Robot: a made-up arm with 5 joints.
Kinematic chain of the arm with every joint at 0, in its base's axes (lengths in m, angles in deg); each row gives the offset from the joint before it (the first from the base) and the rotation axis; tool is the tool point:
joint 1: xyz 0 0 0.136 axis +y
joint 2: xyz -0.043 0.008 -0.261 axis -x
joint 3: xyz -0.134 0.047 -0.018 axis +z
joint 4: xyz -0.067 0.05 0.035 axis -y
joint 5: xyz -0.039 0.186 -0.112 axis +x
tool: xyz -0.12 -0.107 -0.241
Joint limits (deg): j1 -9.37..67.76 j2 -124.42..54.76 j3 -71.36..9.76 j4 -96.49..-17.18 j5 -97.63..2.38
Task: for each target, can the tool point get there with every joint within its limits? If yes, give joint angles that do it. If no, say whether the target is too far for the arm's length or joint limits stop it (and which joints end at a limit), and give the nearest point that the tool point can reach.
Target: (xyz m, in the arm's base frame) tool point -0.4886 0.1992 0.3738
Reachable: yes | joints 46.00 36.06 -6.61 -89.37 -29.29
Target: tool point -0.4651 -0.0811 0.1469
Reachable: yes | joints 34.66 -109.23 2.00 -26.08 -89.97
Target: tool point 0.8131 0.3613 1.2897
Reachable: no: too far | nearest point 0.0661 0.1245 0.5480 | short by 1.079 m
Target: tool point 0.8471 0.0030 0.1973
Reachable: no: joint limits stop it (at a limit: joint 1, joint 3, joint 4, joint 5) | nearest point 0.1745 0.0056 0.3957 | short by 0.701 m
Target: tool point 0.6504 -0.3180 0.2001
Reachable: no: joint limits stop it (at a limit: joint 1, joint 3, joint 4, joint 5) | nearest point 0.1450 -0.1716 0.3836 | short by 0.557 m
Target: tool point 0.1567 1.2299 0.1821
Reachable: no: too far | nearest point -0.1530 0.5053 0.2758 | short by 0.794 m
